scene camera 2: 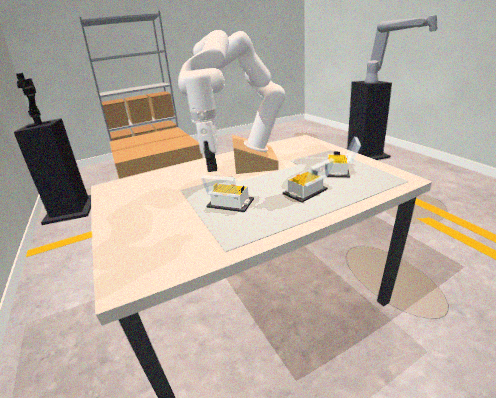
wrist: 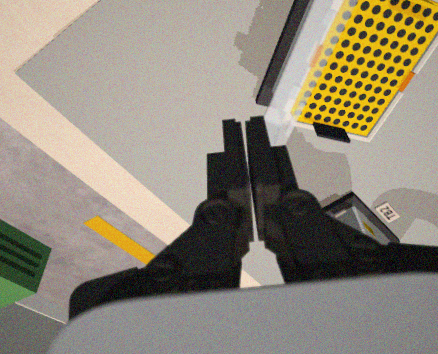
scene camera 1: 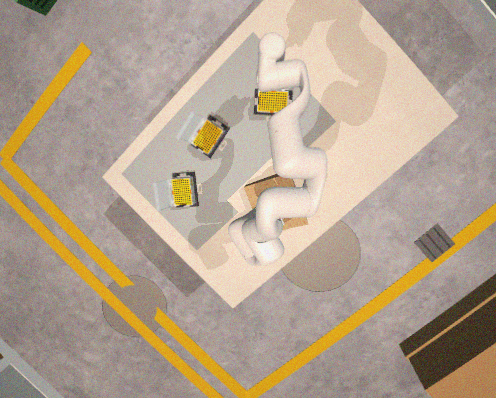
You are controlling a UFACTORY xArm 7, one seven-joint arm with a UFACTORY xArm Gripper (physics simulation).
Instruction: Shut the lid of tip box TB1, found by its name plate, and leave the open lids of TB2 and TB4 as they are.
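Where they show: gripper, fingertip midpoint: [scene camera 2: 212, 170] [wrist: 244, 146]; arm's base, origin of the base link: [scene camera 2: 255, 146].
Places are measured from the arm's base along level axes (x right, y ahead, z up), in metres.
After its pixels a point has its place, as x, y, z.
TB1's tip box [scene camera 1: 273, 102] {0.219, 0.362, -0.027} [scene camera 2: 229, 199] [wrist: 370, 65] {0.218, 0.362, -0.027} holds a yellow rack; its name plate is not readable here. Its clear lid [scene camera 2: 220, 185] {0.258, 0.437, 0.030} [wrist: 300, 55] {0.290, 0.421, 0.058} stands open on its rear side; the arm hides it in scene camera 1. My gripper [scene camera 2: 212, 170] {0.279, 0.455, 0.095} [wrist: 244, 146] {0.279, 0.455, 0.095} is shut and empty, pointing down just above and behind the lid; the arm hides it in scene camera 1. TB2 [scene camera 1: 209, 136] [scene camera 2: 305, 189], the middle box, has its lid [scene camera 1: 185, 126] {-0.116, 0.462, 0.067} open; its name plate [wrist: 387, 211] {-0.054, 0.331, -0.083} shows in the wrist view. TB4 [scene camera 1: 183, 191] [scene camera 2: 338, 166], farthest, has its lid [scene camera 1: 162, 195] {-0.377, 0.288, 0.017} [scene camera 2: 355, 145] {-0.392, 0.270, 0.030} open.
The boxes stand on a grey mat [scene camera 1: 155, 162] {-0.362, 0.433, -0.084} [scene camera 2: 225, 240] {0.286, 0.598, -0.085} [wrist: 140, 100] {0.227, 0.560, -0.084} on the pale table [scene camera 1: 410, 100] {0.697, 0.079, -0.087} [scene camera 2: 130, 250] {0.585, 0.541, -0.088}. The arm's wooden base [scene camera 1: 260, 187] {-0.005, 0.098, -0.010} [scene camera 2: 255, 162] {0.037, 0.112, -0.038} stands behind the mat. A black pedestal [scene camera 2: 370, 115] and a shelf rack [scene camera 2: 120, 19] stand beyond.
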